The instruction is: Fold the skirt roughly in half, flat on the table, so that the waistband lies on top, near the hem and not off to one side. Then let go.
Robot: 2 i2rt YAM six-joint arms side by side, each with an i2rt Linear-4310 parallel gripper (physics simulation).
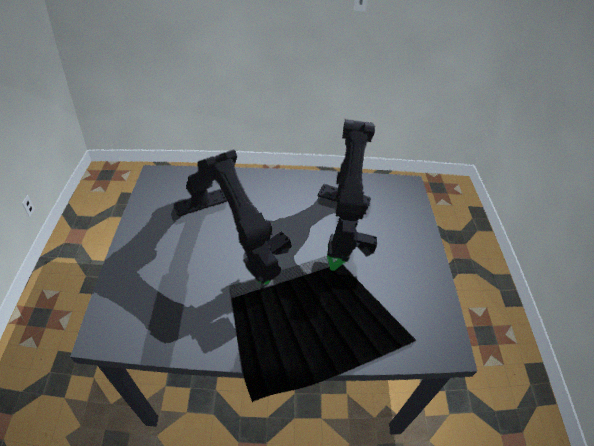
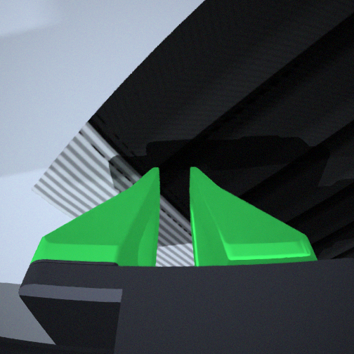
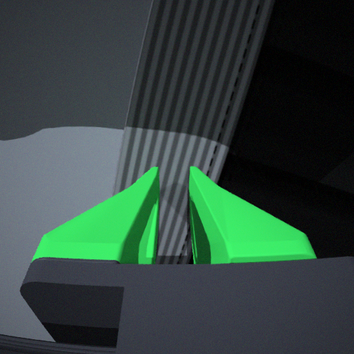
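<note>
The black pleated skirt (image 1: 315, 330) (image 2: 240, 85) (image 3: 310, 100) lies spread out, its wide hem toward the table's front edge and its lower left corner past that edge. The grey ribbed waistband (image 1: 245, 288) (image 2: 75, 165) (image 3: 170, 100) runs along its upper side. My left gripper (image 1: 335, 265) (image 2: 174, 178) is shut over the waistband's right part, at its seam with the black cloth. My right gripper (image 1: 265, 283) (image 3: 174, 178) is shut over the waistband's left part. A narrow gap shows between each pair of fingertips, with no cloth plainly pinched. The arms hide parts of the waistband.
The grey table (image 1: 410, 280) carries the bases of both arms toward the back. Its front edge (image 1: 165, 367) runs beneath the skirt's lower part. Arm shadows fall across the table's left half. Walls stand behind and at the left.
</note>
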